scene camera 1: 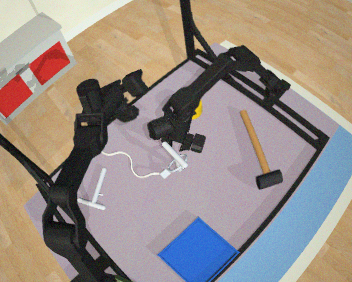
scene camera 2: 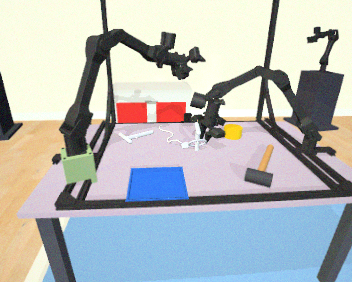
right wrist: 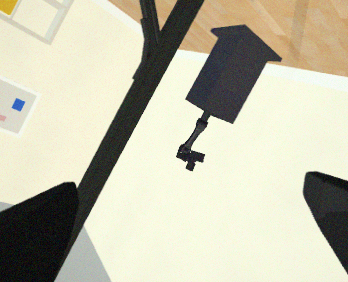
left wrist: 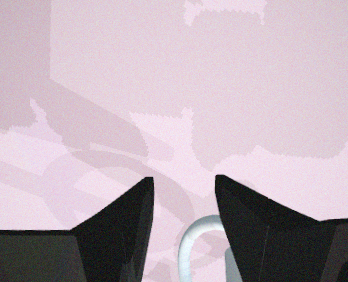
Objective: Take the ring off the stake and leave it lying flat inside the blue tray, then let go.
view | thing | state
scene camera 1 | my right gripper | -
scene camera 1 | hammer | on the table
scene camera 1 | blue tray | -
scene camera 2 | blue tray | -
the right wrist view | my right gripper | -
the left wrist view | my left gripper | -
